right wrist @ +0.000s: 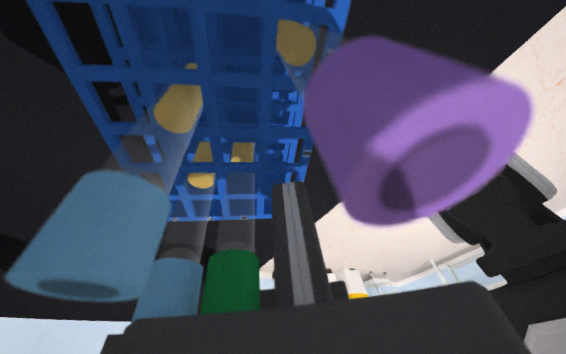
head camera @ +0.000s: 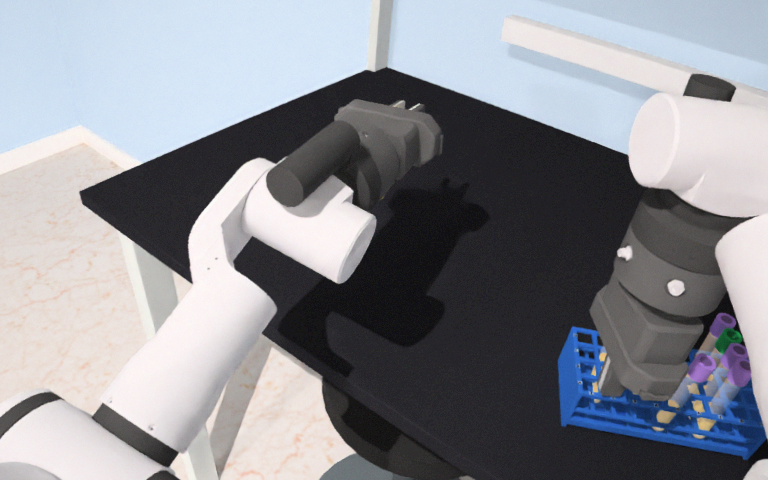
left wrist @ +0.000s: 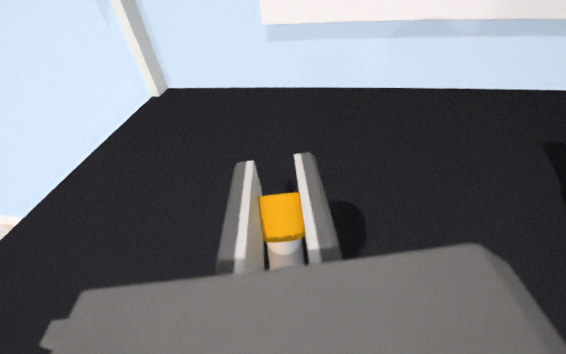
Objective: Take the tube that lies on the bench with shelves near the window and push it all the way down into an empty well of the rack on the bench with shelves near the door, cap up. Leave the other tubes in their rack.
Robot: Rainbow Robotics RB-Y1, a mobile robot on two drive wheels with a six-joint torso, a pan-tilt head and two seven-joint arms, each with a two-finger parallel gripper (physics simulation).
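Places are measured from the robot's base along level axes (x down, y ahead, z right), in millimetres.
Pixels of known places: left gripper, fingertip midpoint: (head camera: 411,109) (left wrist: 276,172); right gripper, fingertip midpoint: (right wrist: 288,193) (head camera: 608,390).
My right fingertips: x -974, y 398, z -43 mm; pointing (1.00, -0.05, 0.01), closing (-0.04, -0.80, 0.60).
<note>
Behind a point stands the place of what it marks.
My left gripper (head camera: 407,106) @(x -1111, y 520, z -380 mm) (left wrist: 276,172) @(x -1111, y 520, z -380 mm) is shut on a tube with an orange cap (left wrist: 282,217) @(x -1109, y 496, z -374 mm), above the black bench top (head camera: 509,271) @(x -915, y 564, z -220 mm) (left wrist: 400,150) @(x -914, y 799, z -227 mm). The cap shows between the fingers, with part of the pale tube behind it. My right gripper (head camera: 610,390) @(x -974, y 398, z -43 mm) (right wrist: 288,193) @(x -974, y 398, z -43 mm) is shut and empty, among the tubes over the blue rack (head camera: 568,384) @(x -945, y 406, z -80 mm) (right wrist: 150,74) @(x -971, y 473, z -13 mm). The rack holds several tubes, among them one with a purple cap (head camera: 702,367) @(x -1033, y 422, z 19 mm) (right wrist: 370,100), one with a green cap (head camera: 728,339) (right wrist: 231,282) and one with a light blue cap (right wrist: 95,235). The right gripper hides part of the rack.
A white board (head camera: 589,50) @(x -1095, y 1005, z -317 mm) (left wrist: 410,10) @(x -1081, y 1005, z -210 mm) runs along the wall behind the bench. A white post (head camera: 379,33) @(x -1004, y 1001, z -780 mm) (left wrist: 140,45) @(x -1037, y 1001, z -780 mm) stands at the bench's back corner. A dark round object (head camera: 362,418) @(x -660, y 398, z -326 mm) is partly under the bench's front edge. The rack stands at the lower right in the head view.
</note>
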